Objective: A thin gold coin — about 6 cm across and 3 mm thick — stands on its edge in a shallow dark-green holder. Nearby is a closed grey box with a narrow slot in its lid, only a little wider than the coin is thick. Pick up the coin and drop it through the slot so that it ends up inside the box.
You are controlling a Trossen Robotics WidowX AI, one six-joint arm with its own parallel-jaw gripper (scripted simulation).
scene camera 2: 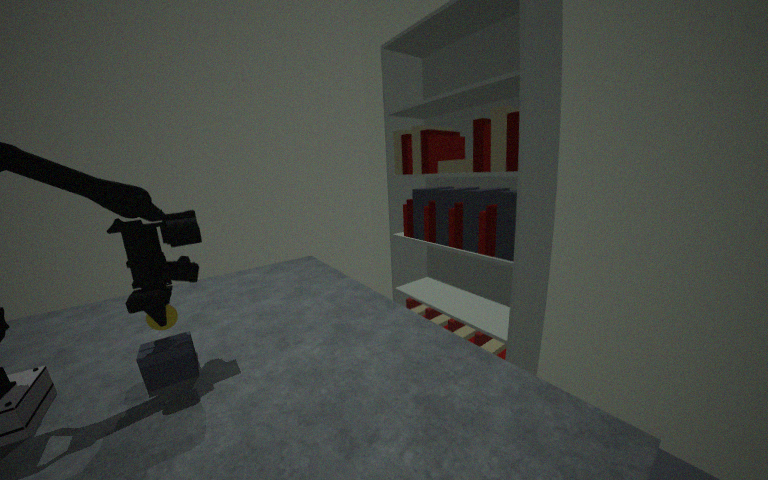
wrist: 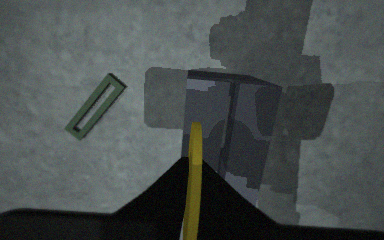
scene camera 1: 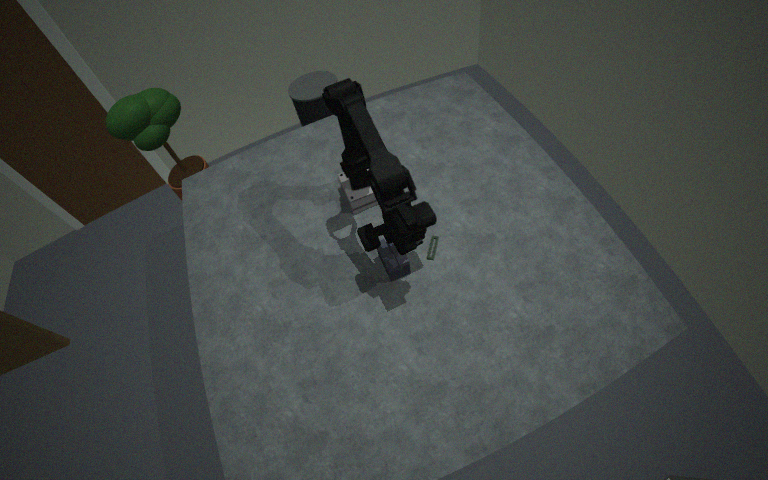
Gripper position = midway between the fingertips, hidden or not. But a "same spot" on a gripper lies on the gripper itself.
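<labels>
I can see my gripper in the wrist view (190, 165). Scene camera 1 and scene camera 2 show my gripper as well, and on it (scene camera 1: 368, 234) and (scene camera 2: 148, 290) are the same spot.
</labels>
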